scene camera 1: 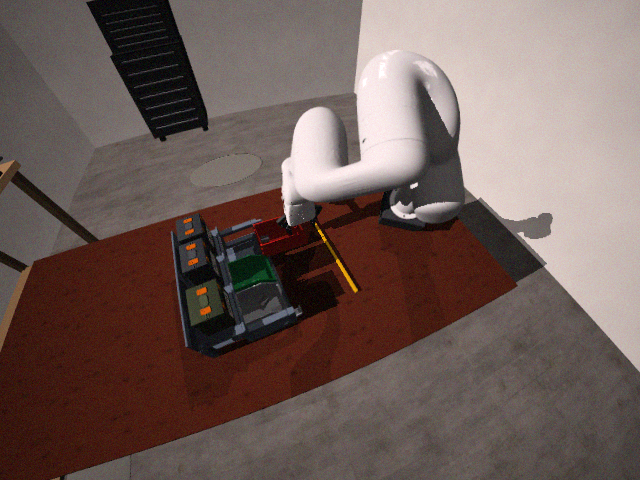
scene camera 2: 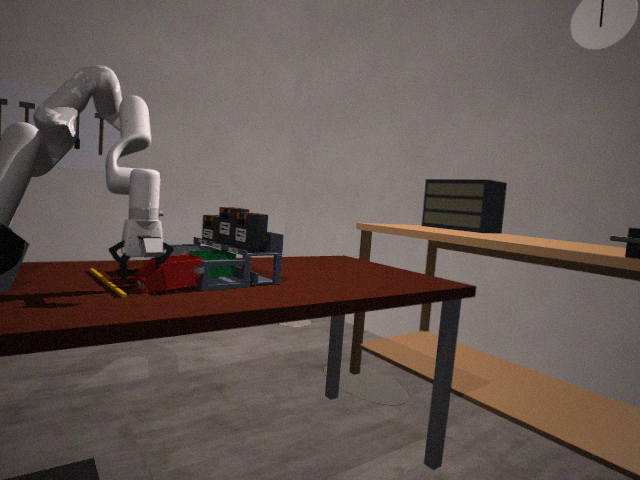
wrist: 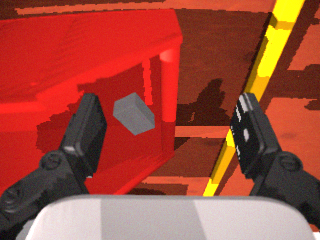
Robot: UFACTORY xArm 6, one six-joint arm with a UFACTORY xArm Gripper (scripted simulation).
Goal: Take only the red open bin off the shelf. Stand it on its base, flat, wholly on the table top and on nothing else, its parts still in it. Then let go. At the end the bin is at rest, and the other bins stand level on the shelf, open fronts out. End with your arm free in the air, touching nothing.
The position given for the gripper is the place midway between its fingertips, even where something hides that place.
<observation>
In view: the gripper (scene camera 1: pixel 301 228), a red open bin (scene camera 2: pixel 177 272), a green bin (scene camera 1: pixel 244 270) and a grey part (wrist: pixel 131 111).
The red open bin is seen too in scene camera 1 (scene camera 1: pixel 278 242) and in the wrist view (wrist: pixel 58 58). The gripper also shows in the wrist view (wrist: pixel 168 109).
</observation>
